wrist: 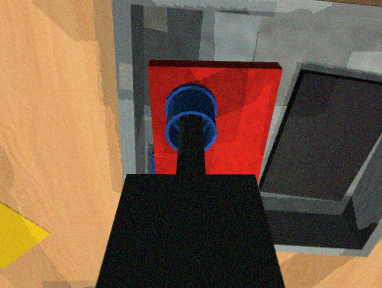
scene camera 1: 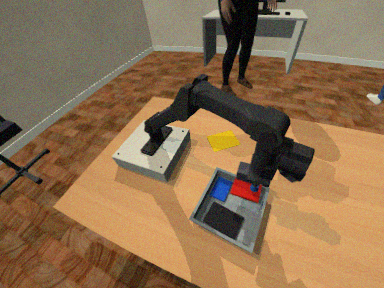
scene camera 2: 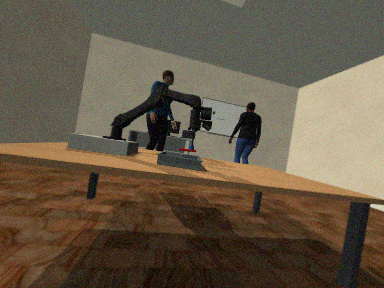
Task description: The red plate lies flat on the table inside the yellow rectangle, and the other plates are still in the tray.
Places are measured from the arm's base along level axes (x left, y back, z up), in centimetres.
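Where they show: hand, its tool point: (wrist: 191, 99) (scene camera 1: 253, 189) (scene camera 2: 191, 151); arm's base, origin of its link: (scene camera 1: 157, 139) (scene camera 2: 115, 139).
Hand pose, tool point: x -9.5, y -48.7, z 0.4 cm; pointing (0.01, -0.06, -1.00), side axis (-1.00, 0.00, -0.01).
Note:
Things, the pixels of their centre, and the offset from my tool point. "*": a spot on its surface instead. Level surfaces: height alone.
- red plate, middle of its body: (wrist: 209, 140) (scene camera 1: 246, 189) (scene camera 2: 187, 150) dz +0.3, dx -1.2, dy +2.7 cm
- grey tray, middle of its body: (wrist: 269, 142) (scene camera 1: 230, 205) (scene camera 2: 180, 159) dz -5.2, dx -6.7, dy +6.2 cm
- blue plate, middle of its body: (scene camera 1: 221, 188) dz -6.9, dx -0.7, dy +12.0 cm
- black plate, middle of its body: (wrist: 323, 143) (scene camera 1: 223, 219) dz -6.9, dx -12.3, dy +7.4 cm
- yellow rectangle, a spot on its surface: (wrist: 20, 237) * dz -7.7, dx +21.8, dy +22.3 cm
- table, height of its surface: dz -7.8 cm
The red plate (scene camera 1: 241, 192) (scene camera 2: 185, 150) (wrist: 237, 135) hangs level from the blue suction cup (scene camera 1: 254, 188) (scene camera 2: 192, 148) (wrist: 191, 117), which is shut on it off centre, near one end. In scene camera 2 the plate is a little above the rim of the grey tray (scene camera 1: 264, 220) (scene camera 2: 175, 160) (wrist: 123, 107). A blue plate (scene camera 1: 220, 189) and a black plate (scene camera 1: 223, 220) (wrist: 325, 135) lie in the tray. In the wrist view the arm hides nearly all of the blue plate. The yellow rectangle (scene camera 1: 223, 141) (wrist: 20, 237) lies flat on the table, apart from the tray.
The arm's base stands on a pale box (scene camera 1: 137, 152) (scene camera 2: 100, 143) at the left of the table (scene camera 1: 125, 215) (scene camera 2: 270, 181). The arm reaches above the table, over to the tray. People stand beyond the table, near a white desk (scene camera 1: 255, 19).

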